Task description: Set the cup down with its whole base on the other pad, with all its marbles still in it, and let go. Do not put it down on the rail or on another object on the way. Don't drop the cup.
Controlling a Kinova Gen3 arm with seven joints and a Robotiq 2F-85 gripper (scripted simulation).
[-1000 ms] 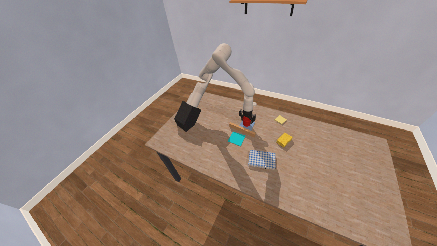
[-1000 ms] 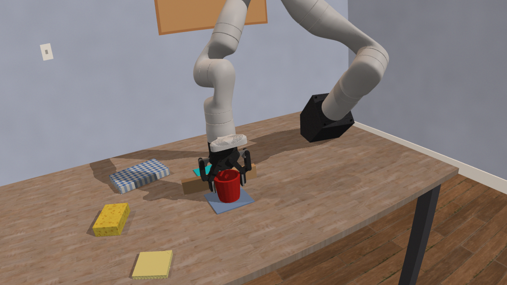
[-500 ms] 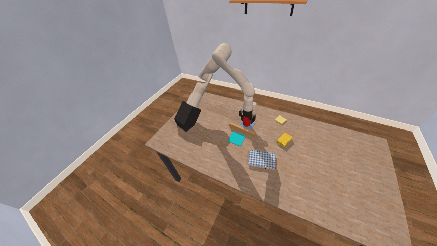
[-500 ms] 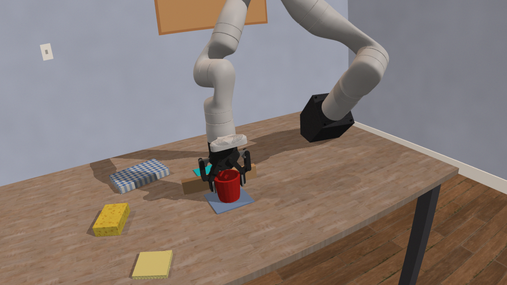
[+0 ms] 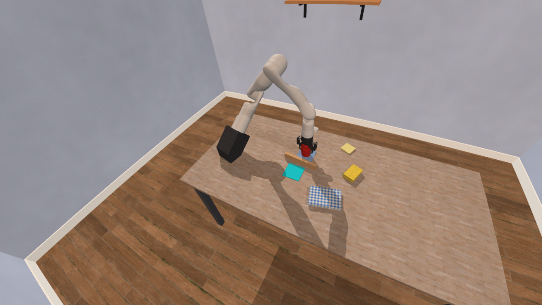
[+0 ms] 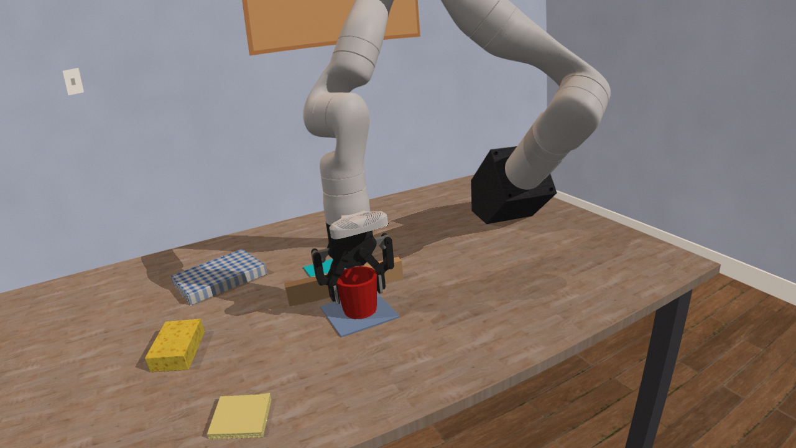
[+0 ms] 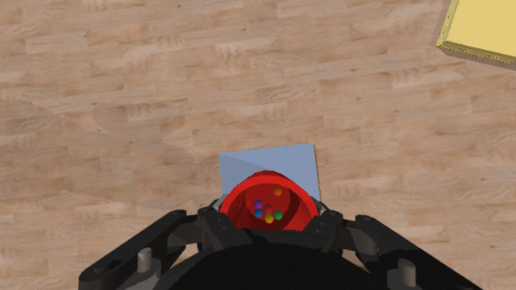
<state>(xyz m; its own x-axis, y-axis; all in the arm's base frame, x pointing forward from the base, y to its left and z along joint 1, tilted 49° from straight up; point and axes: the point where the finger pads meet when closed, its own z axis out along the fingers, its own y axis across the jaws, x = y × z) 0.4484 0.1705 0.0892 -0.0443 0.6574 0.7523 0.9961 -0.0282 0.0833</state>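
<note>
The red cup lies 20 mm below my hand. The rest, counted from my hand: teal pad 10 mm ahead, 180 mm to the right, 50 mm below; then wooden rail 10 mm ahead, 90 mm to the right, 30 mm below; then grey-blue pad 50 mm below.
</note>
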